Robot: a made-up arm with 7 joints. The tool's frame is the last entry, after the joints.
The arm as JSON. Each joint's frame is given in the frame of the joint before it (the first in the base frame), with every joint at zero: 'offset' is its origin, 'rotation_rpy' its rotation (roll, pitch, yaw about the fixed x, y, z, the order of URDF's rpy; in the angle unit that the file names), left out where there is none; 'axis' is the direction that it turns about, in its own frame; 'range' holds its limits. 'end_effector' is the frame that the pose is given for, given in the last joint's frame.
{
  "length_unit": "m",
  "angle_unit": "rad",
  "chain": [
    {
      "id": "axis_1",
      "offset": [
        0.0,
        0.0,
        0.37
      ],
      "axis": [
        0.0,
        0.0,
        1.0
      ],
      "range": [
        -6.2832,
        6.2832
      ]
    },
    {
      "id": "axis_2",
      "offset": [
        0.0,
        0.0,
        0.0
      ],
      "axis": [
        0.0,
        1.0,
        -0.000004
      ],
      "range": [
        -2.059,
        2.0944
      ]
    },
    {
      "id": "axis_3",
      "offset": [
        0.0,
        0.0,
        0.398
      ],
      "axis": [
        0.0,
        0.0,
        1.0
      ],
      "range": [
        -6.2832,
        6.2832
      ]
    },
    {
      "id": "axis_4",
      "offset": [
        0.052,
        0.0,
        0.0
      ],
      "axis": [
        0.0,
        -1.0,
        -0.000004
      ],
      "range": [
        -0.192,
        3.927
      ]
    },
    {
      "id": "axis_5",
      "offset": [
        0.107,
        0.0,
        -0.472
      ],
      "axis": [
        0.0,
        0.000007,
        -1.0
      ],
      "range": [
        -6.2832,
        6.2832
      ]
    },
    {
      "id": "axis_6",
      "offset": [
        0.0,
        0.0,
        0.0
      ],
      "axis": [
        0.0,
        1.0,
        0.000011
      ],
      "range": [
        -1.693,
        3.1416
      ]
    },
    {
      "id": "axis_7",
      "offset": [
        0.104,
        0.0,
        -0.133
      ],
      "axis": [
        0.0,
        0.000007,
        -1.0
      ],
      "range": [
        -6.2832,
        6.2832
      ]
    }
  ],
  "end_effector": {
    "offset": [
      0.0,
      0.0,
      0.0
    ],
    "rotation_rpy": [
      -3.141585,
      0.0,
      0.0
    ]
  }
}
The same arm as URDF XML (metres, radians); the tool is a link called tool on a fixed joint. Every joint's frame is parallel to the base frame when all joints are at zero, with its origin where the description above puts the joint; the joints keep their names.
<robot name="arm">
  <joint name="tool_fixed" type="fixed">
    <parent link="link7"/>
    <child link="tool"/>
    <origin xyz="0 0 0" rpy="-3.1416 0 0"/>
  </joint>
  <joint name="axis_7" type="revolute">
    <parent link="link6"/>
    <child link="link7"/>
    <origin xyz="0.104 0 -0.133"/>
    <axis xyz="0 0 -1"/>
    <limit lower="-6.2832" upper="6.2832"/>
  </joint>
  <joint name="axis_6" type="revolute">
    <parent link="link5"/>
    <child link="link6"/>
    <origin xyz="0 0 0"/>
    <axis xyz="0 1 0"/>
    <limit lower="-1.693" upper="3.1416"/>
  </joint>
  <joint name="axis_5" type="revolute">
    <parent link="link4"/>
    <child link="link5"/>
    <origin xyz="0.107 0 -0.472"/>
    <axis xyz="0 0 -1"/>
    <limit lower="-6.2832" upper="6.2832"/>
  </joint>
  <joint name="axis_4" type="revolute">
    <parent link="link3"/>
    <child link="link4"/>
    <origin xyz="0.052 0 0"/>
    <axis xyz="0 -1 0"/>
    <limit lower="-0.192" upper="3.927"/>
  </joint>
  <joint name="axis_3" type="revolute">
    <parent link="link2"/>
    <child link="link3"/>
    <origin xyz="0 0 0.398"/>
    <axis xyz="0 0 1"/>
    <limit lower="-6.2832" upper="6.2832"/>
  </joint>
  <joint name="axis_2" type="revolute">
    <parent link="link1"/>
    <child link="link2"/>
    <origin xyz="0 0 0"/>
    <axis xyz="0 1 0"/>
    <limit lower="-2.059" upper="2.0944"/>
  </joint>
  <joint name="axis_1" type="revolute">
    <parent link="base"/>
    <child link="link1"/>
    <origin xyz="0 0 0.37"/>
    <axis xyz="0 0 1"/>
    <limit lower="-6.2832" upper="6.2832"/>
  </joint>
  <link name="base"/>
  <link name="link1"/>
  <link name="link2"/>
  <link name="link3"/>
  <link name="link4"/>
  <link name="link5"/>
  <link name="link6"/>
  <link name="link7"/>
  <link name="tool"/>
</robot>

